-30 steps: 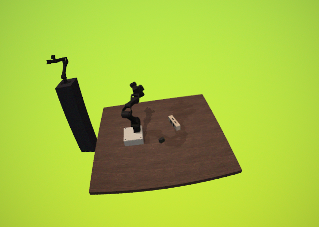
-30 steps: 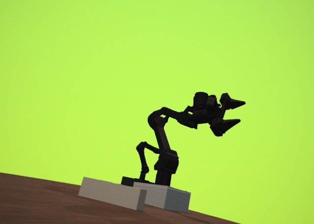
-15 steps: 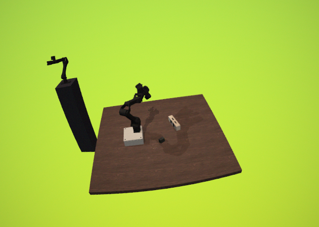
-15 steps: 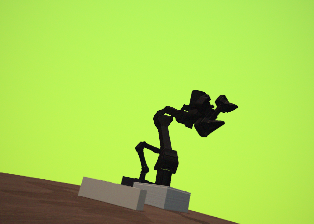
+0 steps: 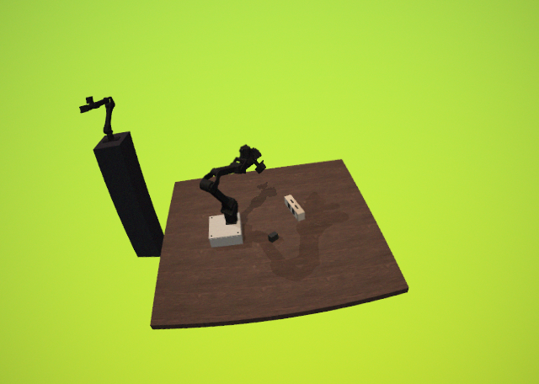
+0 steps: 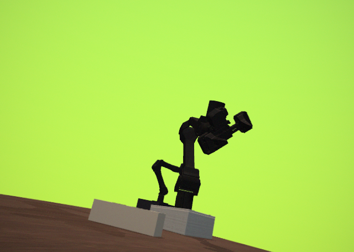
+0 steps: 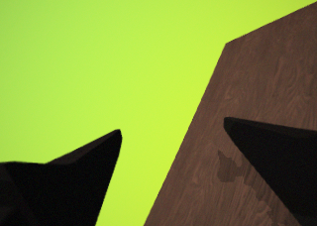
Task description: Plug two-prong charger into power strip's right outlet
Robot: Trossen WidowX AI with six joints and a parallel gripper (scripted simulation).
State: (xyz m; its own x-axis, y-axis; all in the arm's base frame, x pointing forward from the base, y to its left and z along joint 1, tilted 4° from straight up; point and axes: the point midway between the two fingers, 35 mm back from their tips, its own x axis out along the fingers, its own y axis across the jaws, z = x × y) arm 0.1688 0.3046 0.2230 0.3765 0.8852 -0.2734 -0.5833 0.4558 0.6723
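Now: gripper tip 7 cm short of the charger, 41 cm to the left of it and 30 cm above it.
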